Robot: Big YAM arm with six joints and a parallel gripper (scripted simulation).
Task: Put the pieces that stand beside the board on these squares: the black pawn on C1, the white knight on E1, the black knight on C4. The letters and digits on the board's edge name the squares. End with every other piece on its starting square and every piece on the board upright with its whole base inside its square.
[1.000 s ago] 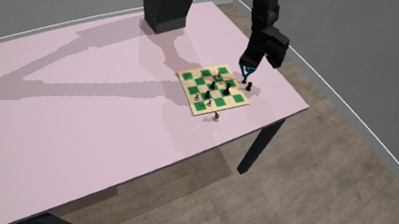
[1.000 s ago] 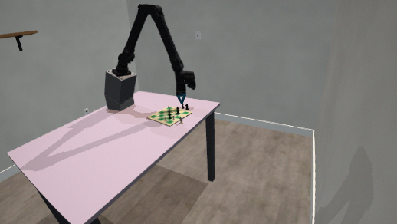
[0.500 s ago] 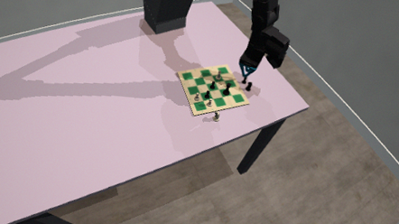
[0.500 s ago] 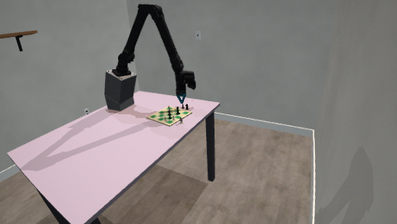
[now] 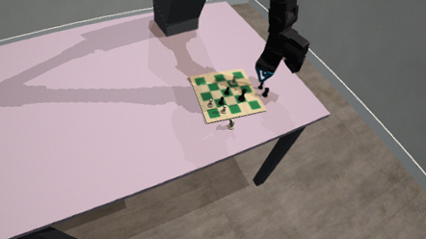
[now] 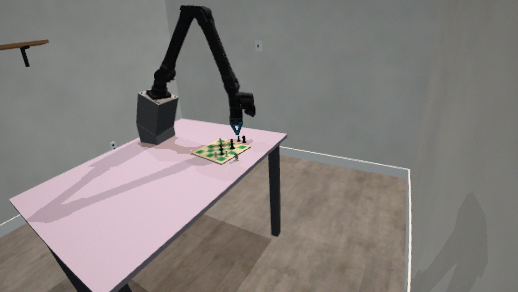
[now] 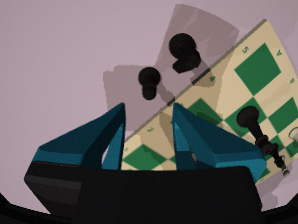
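My hand is 4 cm short of the black knight, 1 cm to the right of it and 4 cm above it. From my hand the other things lie so: white knight: 16 cm ahead, 16 cm to the right, 4 cm below; then chessboard: 2 cm ahead, 14 cm to the right, 5 cm below.
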